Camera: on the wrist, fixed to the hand. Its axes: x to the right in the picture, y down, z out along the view.
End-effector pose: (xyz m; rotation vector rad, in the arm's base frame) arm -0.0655 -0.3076 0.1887 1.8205 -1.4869 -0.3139
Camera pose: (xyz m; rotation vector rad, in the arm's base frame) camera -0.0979 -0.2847 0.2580 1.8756 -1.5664 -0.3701
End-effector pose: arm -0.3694 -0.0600 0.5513 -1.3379 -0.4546 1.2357
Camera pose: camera -0.3710 -0.1036 0.4845 -1.2369 -0.4882 1.2997
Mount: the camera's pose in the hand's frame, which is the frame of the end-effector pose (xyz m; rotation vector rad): -0.0124 0.0697 -0.0368 0.0531 -0.0930 -0.0068
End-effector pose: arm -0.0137 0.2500 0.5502 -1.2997 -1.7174 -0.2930
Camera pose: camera 0.0650 0.2466 0.5377 -1.2865 -1.7959 -0.1922
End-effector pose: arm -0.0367 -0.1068 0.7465 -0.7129 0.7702 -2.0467
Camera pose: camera -0.0223 -0.1201 0.6691 -0.7757 0.6589 -2.0175
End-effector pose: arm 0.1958 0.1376 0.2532 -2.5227 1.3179 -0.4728
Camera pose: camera 0.1226 0.1063 0.2591 -2.4750 1.2470 -0.3817
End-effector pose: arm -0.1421 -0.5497 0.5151 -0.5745 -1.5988 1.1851
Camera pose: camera -0.1169 -0.5168 0.4469 -0.4855 -1.6409 1.2613
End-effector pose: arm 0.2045 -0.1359 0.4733 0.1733 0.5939 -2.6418
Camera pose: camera 0.2468 -0.1723 0.4162 0.0637 0.4949 -2.6571
